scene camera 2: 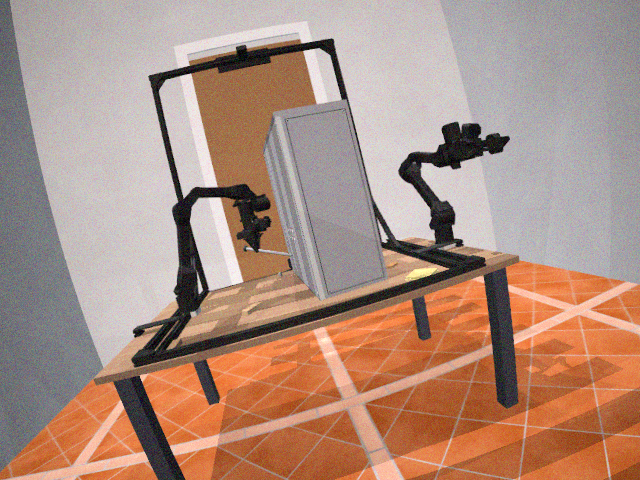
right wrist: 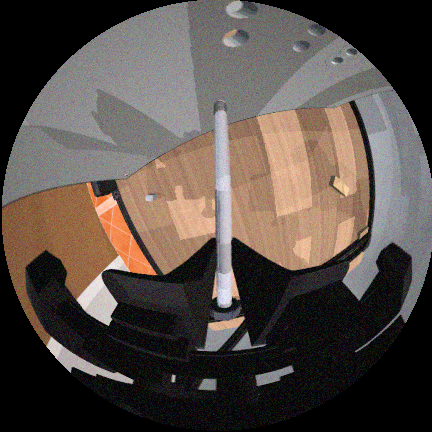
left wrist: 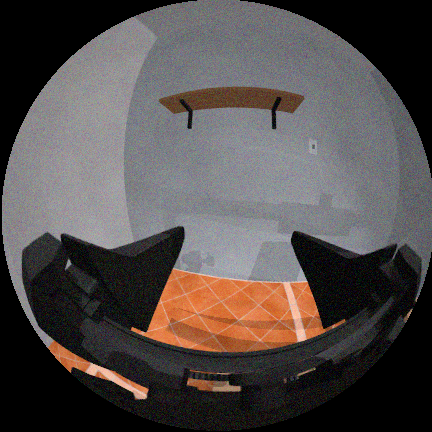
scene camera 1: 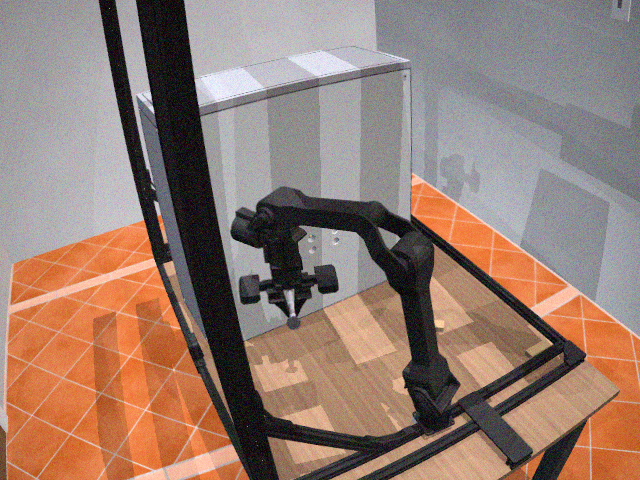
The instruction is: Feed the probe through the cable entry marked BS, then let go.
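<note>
My right gripper is shut on the probe, a pale rod with a dark collar at its near end. The probe is held nearly level above the table, its far end towards the lower part of the tall grey cabinet. Whether its tip touches the panel is unclear. Round cable entries show in the panel, above the probe tip in the right wrist view. No BS mark is readable. My left gripper is open and empty, away from the cabinet.
A small wooden block and a small pale piece lie on the table. A yellow sheet lies at the cabinet's other side. A black frame stands around the table. A wall shelf shows in the left wrist view.
</note>
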